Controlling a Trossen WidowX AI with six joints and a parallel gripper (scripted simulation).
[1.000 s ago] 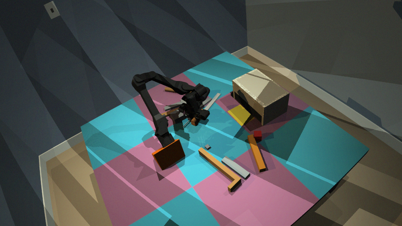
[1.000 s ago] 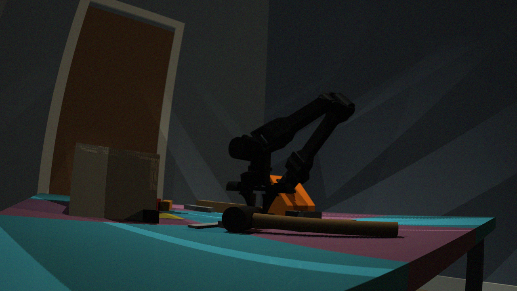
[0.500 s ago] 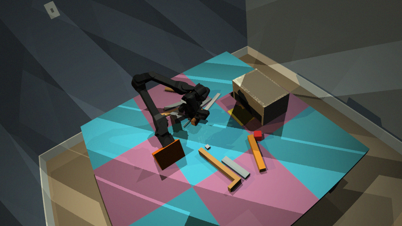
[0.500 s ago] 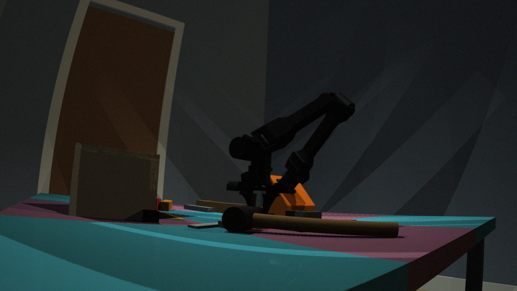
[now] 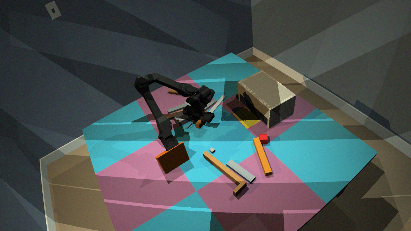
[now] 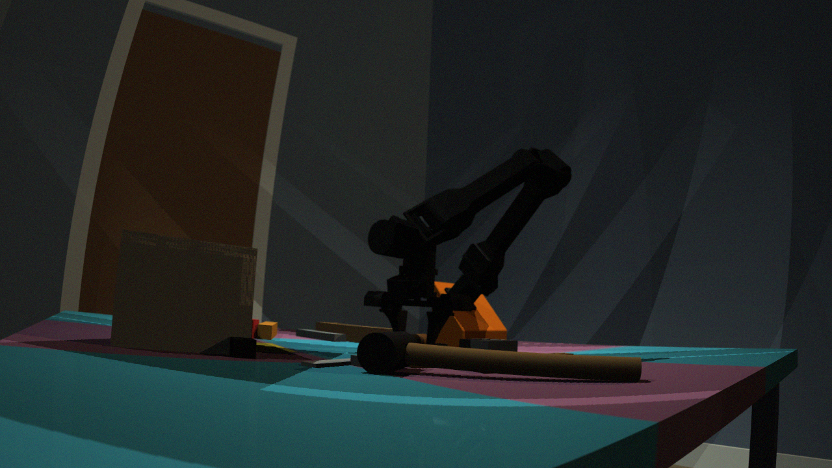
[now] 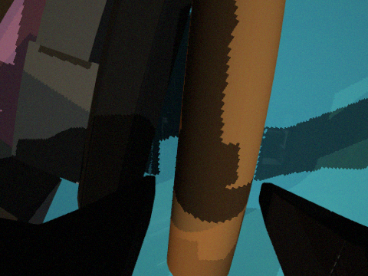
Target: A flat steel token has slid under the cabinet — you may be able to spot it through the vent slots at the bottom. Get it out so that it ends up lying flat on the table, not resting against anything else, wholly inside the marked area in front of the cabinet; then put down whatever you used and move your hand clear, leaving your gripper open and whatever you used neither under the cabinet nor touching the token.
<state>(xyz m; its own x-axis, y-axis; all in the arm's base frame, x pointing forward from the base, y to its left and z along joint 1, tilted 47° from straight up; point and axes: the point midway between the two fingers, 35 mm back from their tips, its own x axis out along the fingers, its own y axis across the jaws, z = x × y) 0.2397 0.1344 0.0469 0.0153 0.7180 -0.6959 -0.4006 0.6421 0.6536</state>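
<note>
My gripper tip is 2 cm past the screwdriver and 4 cm to the right of it. Round my gripper tip: long wooden stick (3 cm behind, 16 cm to the left); small grey cube (6 cm behind, 20 cm to the right); grey block (7 cm behind, 11 cm to the left, 1 cm above).
</note>
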